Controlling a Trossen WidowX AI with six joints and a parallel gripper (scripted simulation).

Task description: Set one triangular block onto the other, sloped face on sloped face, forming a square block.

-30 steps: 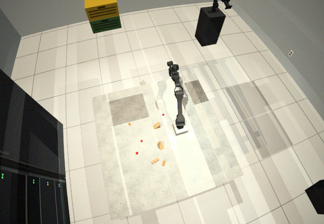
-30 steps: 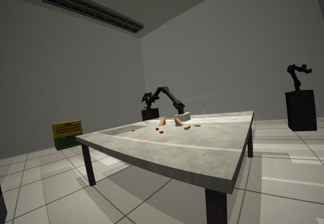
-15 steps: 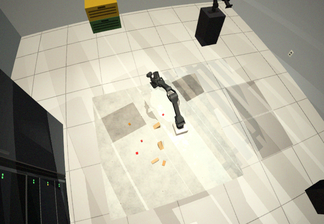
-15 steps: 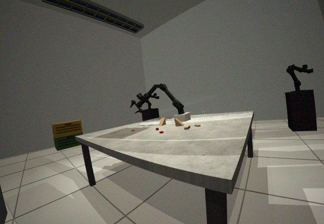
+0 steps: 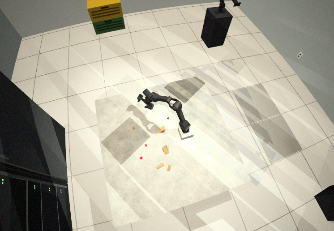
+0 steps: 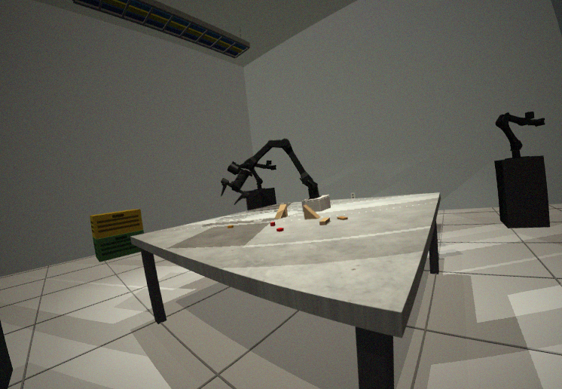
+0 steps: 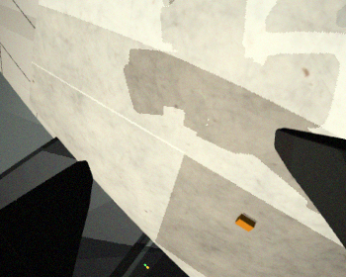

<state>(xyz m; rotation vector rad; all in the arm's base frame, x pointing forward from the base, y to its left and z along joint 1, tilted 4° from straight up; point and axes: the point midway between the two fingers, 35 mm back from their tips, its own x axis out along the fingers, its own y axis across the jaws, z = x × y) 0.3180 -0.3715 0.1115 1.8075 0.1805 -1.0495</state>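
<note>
Right now my gripper tip is 49 cm to the right of the triangular block, 11 cm above it and 10 cm past it. From my gripper tip the other things lie so: flat tan slab 62 cm to the left, 12 cm below; then orange cube 17 cm to the left, 14 cm ahead, 12 cm below.
</note>
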